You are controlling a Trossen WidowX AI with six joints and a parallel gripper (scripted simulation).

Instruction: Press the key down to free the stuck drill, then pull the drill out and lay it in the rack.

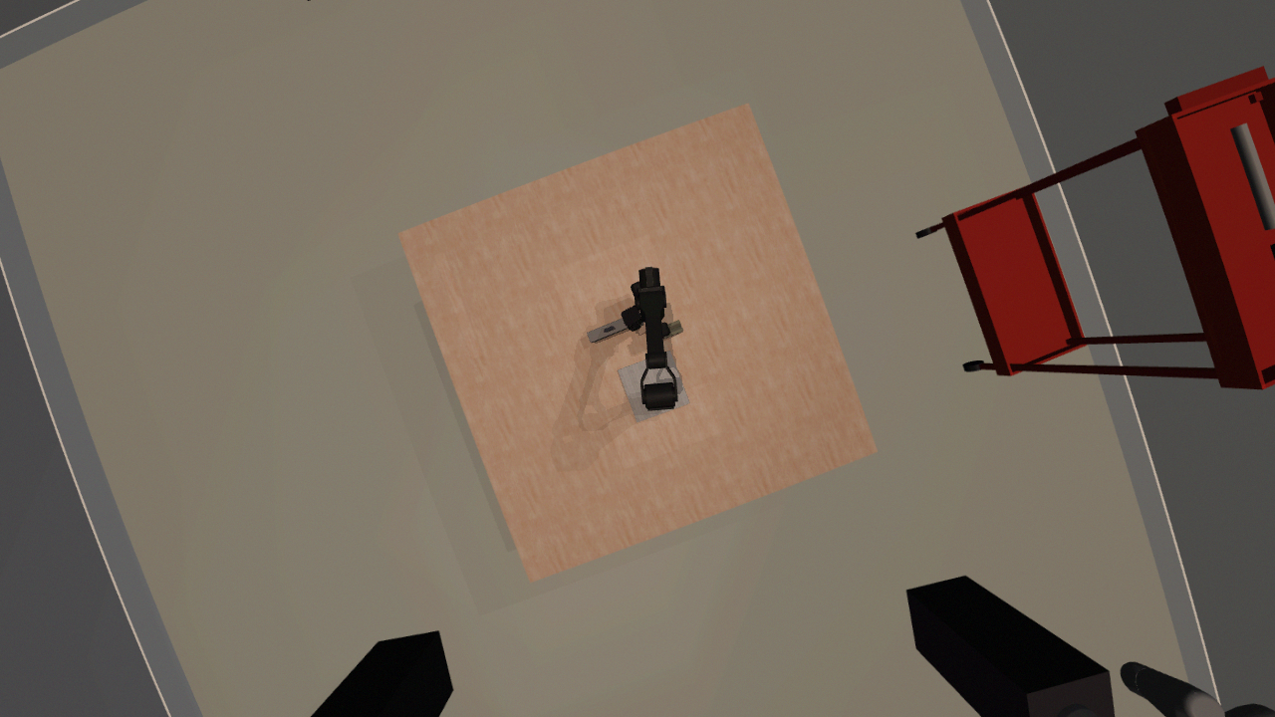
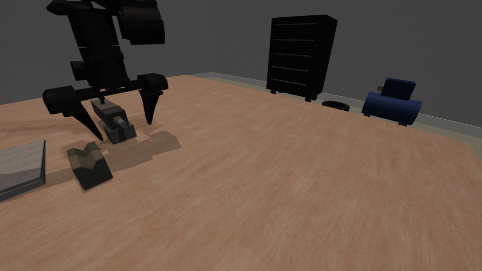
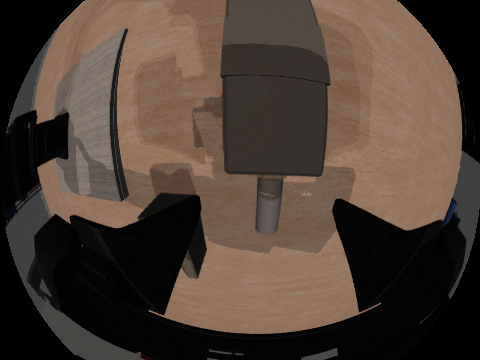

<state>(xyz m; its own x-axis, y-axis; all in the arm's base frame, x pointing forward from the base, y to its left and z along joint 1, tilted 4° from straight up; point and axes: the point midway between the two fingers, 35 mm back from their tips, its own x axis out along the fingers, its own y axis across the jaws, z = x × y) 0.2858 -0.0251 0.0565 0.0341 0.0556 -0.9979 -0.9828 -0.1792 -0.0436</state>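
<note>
My gripper tip is 60 mm to the right of the drill, 20 mm below it and 10 mm past it. Also, from my gripper tip: rack (70 mm behind, 60 mm to the right, 10 mm below); dark key (140 mm to the left, 30 mm behind, 20 mm above); dark grey holder block (120 mm to the left, 20 mm behind).
</note>
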